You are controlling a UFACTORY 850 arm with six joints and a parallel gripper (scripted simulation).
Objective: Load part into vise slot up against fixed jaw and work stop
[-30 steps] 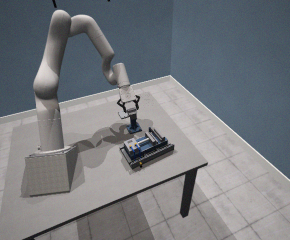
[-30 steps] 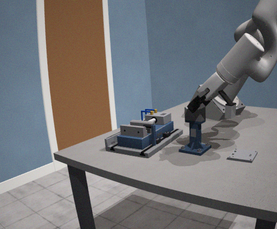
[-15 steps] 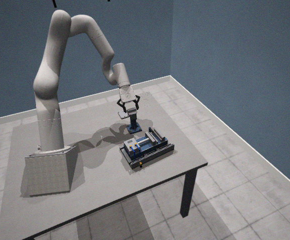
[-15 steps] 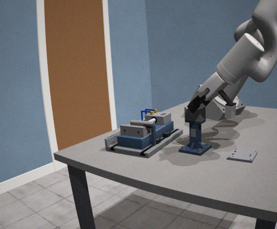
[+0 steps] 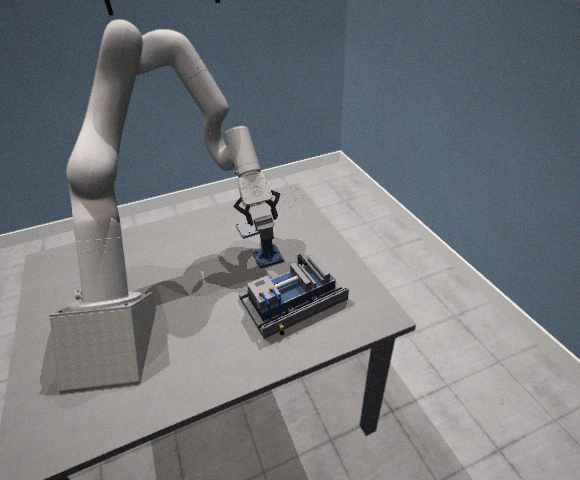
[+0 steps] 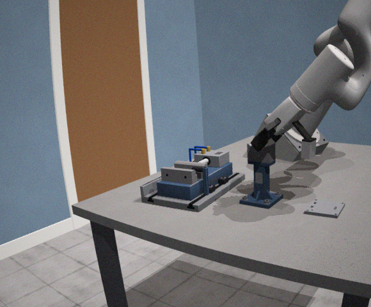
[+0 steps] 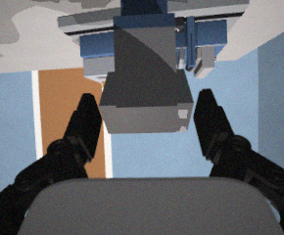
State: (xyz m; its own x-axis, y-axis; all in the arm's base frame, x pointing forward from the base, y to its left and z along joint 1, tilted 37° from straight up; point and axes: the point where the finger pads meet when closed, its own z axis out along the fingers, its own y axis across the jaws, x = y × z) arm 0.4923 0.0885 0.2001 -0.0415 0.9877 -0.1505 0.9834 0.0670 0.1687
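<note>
Now: hand 1 cm to the left of the part and 1 cm above it. Also, from my hand: moving jaw (8 cm ahead, 21 cm to the right, 9 cm below); infeed plate (4 cm behind, 17 cm to the left, 16 cm below); work stop (10 cm ahead, 16 cm to the right, 8 cm below).
</note>
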